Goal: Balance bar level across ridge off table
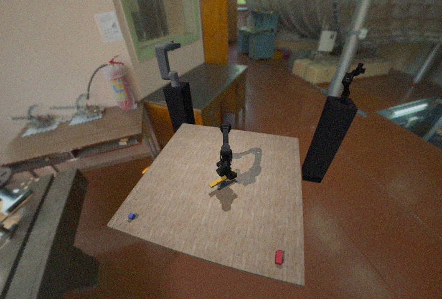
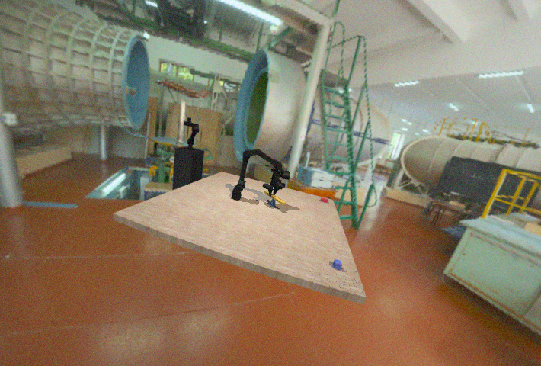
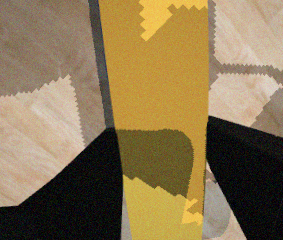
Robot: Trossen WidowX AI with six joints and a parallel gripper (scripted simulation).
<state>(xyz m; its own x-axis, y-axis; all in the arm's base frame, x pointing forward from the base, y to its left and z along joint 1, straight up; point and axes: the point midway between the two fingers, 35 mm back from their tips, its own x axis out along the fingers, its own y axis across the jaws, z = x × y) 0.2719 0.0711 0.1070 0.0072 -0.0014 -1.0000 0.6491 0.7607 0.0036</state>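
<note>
Now: the yellow bar 2 cm ahead of my gripper tip and 2 cm to the right of it. The rest, counted from my gripper tip: blue cube 47 cm ahead, 57 cm to the right, 6 cm below; red block 47 cm ahead, 43 cm to the left, 6 cm below.
</note>
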